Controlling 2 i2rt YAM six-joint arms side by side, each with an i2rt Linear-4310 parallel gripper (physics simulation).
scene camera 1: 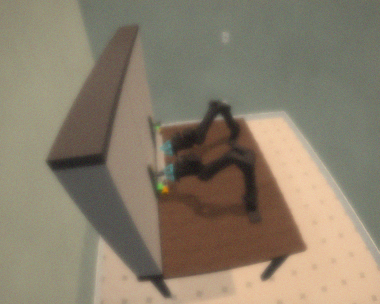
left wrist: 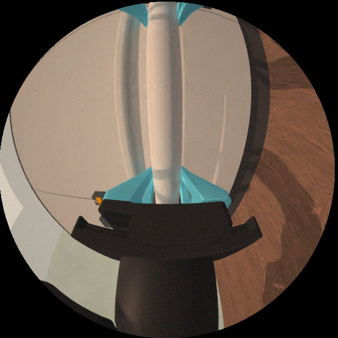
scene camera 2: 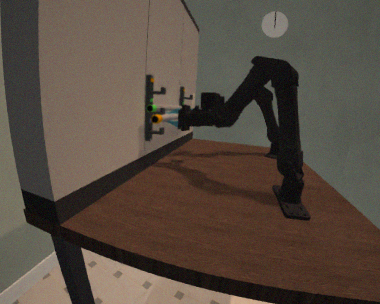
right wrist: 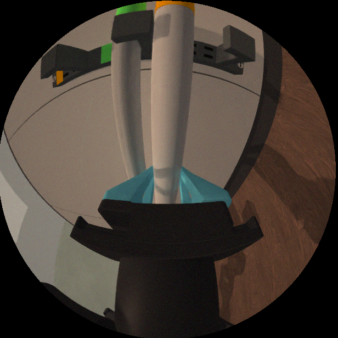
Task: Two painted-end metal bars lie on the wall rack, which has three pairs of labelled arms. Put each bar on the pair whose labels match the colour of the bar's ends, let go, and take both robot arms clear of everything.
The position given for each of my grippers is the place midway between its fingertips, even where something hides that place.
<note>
In view: my left gripper (left wrist: 166, 169), my right gripper (right wrist: 166, 170), a green-ended bar (left wrist: 126, 96) and a pale wall panel (left wrist: 68, 144).
The pale wall panel also shows in the right wrist view (right wrist: 69, 150).
</note>
